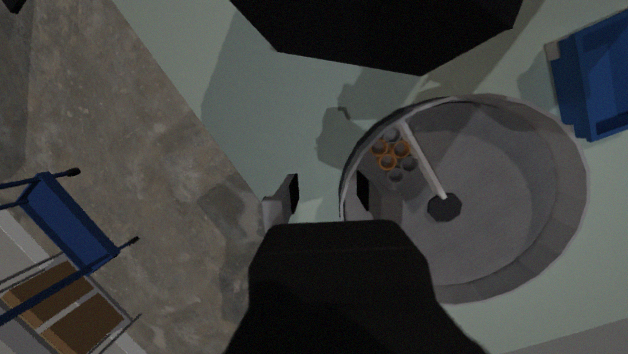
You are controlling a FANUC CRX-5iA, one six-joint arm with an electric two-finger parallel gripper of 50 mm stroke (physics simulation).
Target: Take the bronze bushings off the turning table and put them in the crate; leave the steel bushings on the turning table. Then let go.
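Places are measured from the arm's base along level axes (x ahead, y left, z up), in centimetres.
Where they show: gripper, fingertip midpoint: (327,184).
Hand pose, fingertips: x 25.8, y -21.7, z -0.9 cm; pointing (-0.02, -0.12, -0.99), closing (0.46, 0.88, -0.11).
After its pixels a point has its place.
The round grey turning table (480,245) {x 59.3, y -5.3, z -24.7 cm} has a raised rim, a dark hub and a pale bar. Three bronze bushings (379,154) {x 30.7, y -15.1, z -22.3 cm} (400,155) {x 33.1, y -11.7, z -23.3 cm} (387,168) {x 33.9, y -15.0, z -22.5 cm} stand in a tight cluster near its upper left rim, beside the bar. Three grey steel bushings (391,134) {x 28.9, y -11.2, z -24.7 cm} (409,163) (395,174) stand against them, one above and two below right. My gripper (327,184) {x 25.8, y -21.7, z -0.9 cm} is open and empty, left of the cluster, above the turning table's left rim. The blue crate (571,85) {x 37.2, y 19.6, z -27.2 cm} shows in part at the upper right edge.
The pale green table top (270,110) {x 11.5, y -30.8, z -30.0 cm} lies under the turning table. A large black body (390,35) {x 15.9, y -7.9, z -14.1 cm} covers the top middle. At the left, over the concrete floor (150,150), stand a blue cart (70,222) and a rack with brown boxes (85,320).
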